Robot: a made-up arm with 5 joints.
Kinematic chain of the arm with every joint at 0, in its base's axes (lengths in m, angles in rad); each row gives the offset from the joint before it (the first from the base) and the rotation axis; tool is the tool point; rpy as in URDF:
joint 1: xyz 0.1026 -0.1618 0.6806 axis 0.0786 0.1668 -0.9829
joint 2: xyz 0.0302 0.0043 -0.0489 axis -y
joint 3: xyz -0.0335 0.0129 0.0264 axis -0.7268 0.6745 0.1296
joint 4: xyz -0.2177 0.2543 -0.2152 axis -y
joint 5: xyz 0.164 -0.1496 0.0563 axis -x
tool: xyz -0.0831 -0.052 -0.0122 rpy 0 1.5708 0
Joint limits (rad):
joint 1: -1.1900..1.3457
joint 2: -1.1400..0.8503
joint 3: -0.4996..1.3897
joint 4: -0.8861..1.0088
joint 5: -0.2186..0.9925
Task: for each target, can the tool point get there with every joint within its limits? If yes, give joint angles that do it. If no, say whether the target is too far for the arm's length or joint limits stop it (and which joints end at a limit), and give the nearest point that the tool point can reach.
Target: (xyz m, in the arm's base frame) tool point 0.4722 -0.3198 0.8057
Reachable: no: joint limits stop it (at a limit: joint 2, joint 3, joint 5) | nearest point 0.1906 -0.2426 0.9276 | short by 0.316 m
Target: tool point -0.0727 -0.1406 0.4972
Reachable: yes | joints -0.0589 0.3646 0.3849 0.5012 0.4237
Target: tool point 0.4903 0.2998 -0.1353
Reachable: no: too far | nearest point 0.2240 -0.0143 0.3917 | short by 0.669 m
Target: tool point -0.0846 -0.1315 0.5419
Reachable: yes | joints 0.3622 0.4006 1.1136 -0.3839 0.8263
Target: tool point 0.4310 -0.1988 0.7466
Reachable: no: joint limits stop it (at a limit: joint 1, joint 2, joint 3, joint 5) | nearest point 0.2110 -0.0284 0.7392 | short by 0.278 m
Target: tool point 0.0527 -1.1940 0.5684
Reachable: no: too far | nearest point 0.0909 -0.4561 0.6127 | short by 0.740 m
